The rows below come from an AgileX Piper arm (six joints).
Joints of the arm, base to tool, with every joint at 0 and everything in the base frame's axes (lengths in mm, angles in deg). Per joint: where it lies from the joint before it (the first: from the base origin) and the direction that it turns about. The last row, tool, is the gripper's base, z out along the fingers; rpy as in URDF.
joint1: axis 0 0 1 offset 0 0 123
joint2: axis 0 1 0 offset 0 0 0
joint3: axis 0 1 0 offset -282.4 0 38.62
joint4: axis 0.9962 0 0.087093 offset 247.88 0 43.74
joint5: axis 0 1 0 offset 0 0 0
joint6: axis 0.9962 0 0.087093 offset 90.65 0 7.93
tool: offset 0 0 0 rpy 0 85.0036 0
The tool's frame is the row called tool.
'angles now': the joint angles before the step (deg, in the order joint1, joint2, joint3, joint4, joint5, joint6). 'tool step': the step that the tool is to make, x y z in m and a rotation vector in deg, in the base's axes. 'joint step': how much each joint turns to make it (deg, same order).
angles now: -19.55, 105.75, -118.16, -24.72, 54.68, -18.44
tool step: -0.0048, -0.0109, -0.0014, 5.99, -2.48, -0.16
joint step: -2.87, -0.02, -0.31, 7.45, -0.07, -0.79
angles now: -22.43, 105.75, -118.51, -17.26, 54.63, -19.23
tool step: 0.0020, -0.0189, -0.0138, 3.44, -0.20, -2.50
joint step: -2.66, 1.88, -0.10, 2.49, -0.34, 1.12
